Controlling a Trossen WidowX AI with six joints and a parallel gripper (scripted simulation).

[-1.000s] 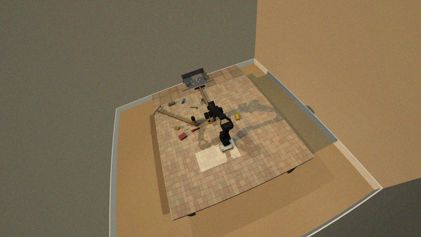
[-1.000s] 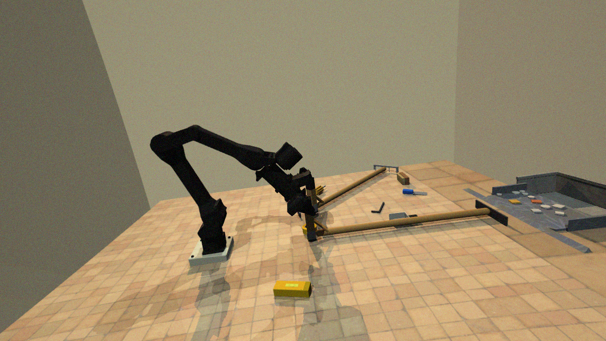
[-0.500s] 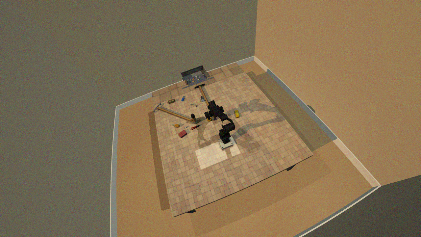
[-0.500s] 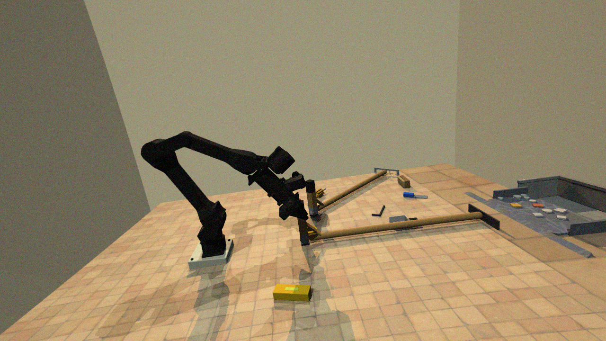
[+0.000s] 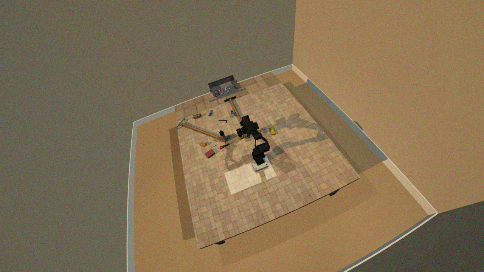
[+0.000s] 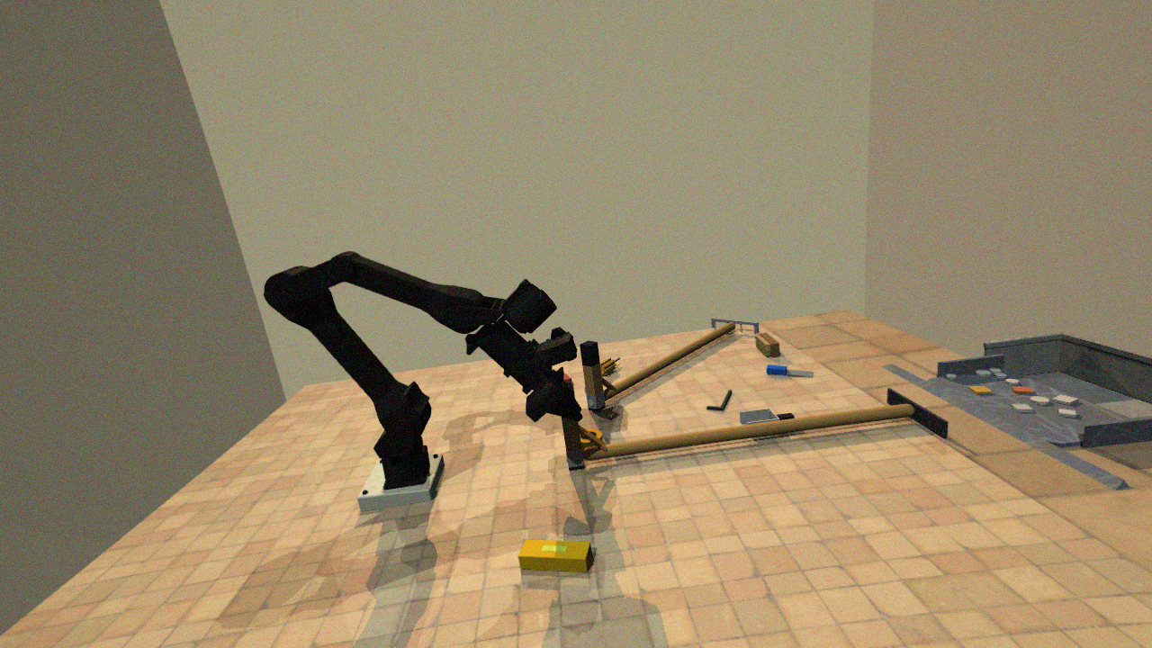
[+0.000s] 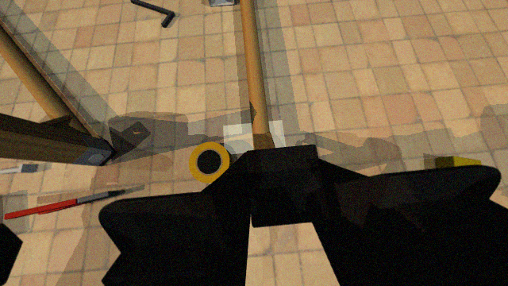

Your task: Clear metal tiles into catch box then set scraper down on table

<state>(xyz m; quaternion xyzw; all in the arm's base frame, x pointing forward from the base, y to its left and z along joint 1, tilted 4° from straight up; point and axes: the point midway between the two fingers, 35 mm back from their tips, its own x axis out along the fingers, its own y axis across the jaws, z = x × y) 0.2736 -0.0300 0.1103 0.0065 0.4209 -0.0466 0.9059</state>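
The yellow tape roll is 20 mm ahead of my gripper tip, 70 mm to the left of it and 80 mm below it. The rest, counted from my gripper tip: red screwdriver: 230 mm to the left, 80 mm below; then yellow block: 70 mm behind, 210 mm to the right, 80 mm below; then hex key: 290 mm ahead, 130 mm to the left, 90 mm below.
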